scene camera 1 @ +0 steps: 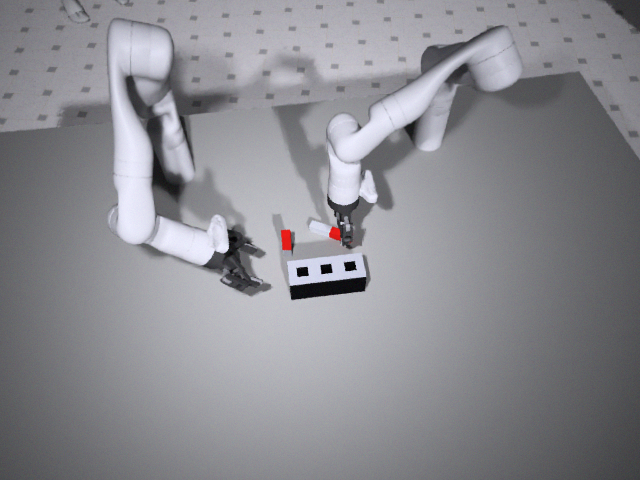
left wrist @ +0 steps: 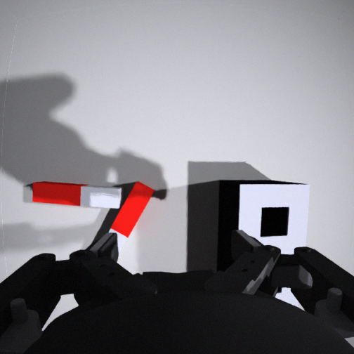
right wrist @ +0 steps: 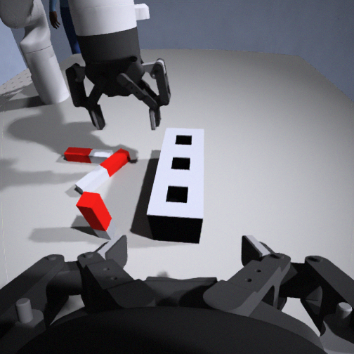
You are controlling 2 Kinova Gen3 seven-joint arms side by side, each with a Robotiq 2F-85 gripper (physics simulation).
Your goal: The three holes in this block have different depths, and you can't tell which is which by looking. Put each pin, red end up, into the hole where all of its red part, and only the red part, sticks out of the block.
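Places are measured from the left arm's base along level axes (x ahead, y left, z up), in centimetres.
Pixels of known places: left gripper, fingertip midpoint: point(scene camera 1: 341, 229); right gripper, fingertip midpoint: point(scene camera 1: 257, 267); left arm's base, link origin: point(scene camera 1: 426, 140); right arm's base, link origin: point(scene camera 1: 180, 173).
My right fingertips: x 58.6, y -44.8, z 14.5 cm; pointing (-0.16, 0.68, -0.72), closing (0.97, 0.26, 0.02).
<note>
Ahead of a thing's pixels: the offset from my right fingertips to its top centre. Level surfaces: height alone.
The white-topped block {dx -4.7, dy +15.8, dz -7.0 cm} point(scene camera 1: 326, 281) point(left wrist: 250, 195) point(right wrist: 195, 175) has three square holes, all empty-looking and dark. One pin {dx -13.9, dy +4.9, dz -5.5 cm} point(scene camera 1: 286, 239) point(right wrist: 94, 211) stands red end up left of the block in the right wrist view; its exact tilt is unclear. A second pin {dx -20.6, dy +16.3, dz -12.3 cm} point(scene camera 1: 320, 228) point(left wrist: 133, 209) point(right wrist: 103, 171) lies slanted, its red end beside the white end of a third pin point(left wrist: 57, 194) point(right wrist: 78, 154), which lies flat. My left gripper point(scene camera 1: 346, 242) point(left wrist: 174, 244) point(right wrist: 127, 127) is open above the table, near the lying pins and the block. My right gripper point(scene camera 1: 261, 268) point(right wrist: 183, 248) is open, beside the block's near end.
The grey table {dz -14.5 cm} point(scene camera 1: 320, 387) carries the block and pins. My left arm point(scene camera 1: 405, 105) reaches in from the upper right in scene camera 1, my right arm point(scene camera 1: 133, 170) from the upper left. A person's legs point(right wrist: 71, 30) show beyond the table in the right wrist view.
</note>
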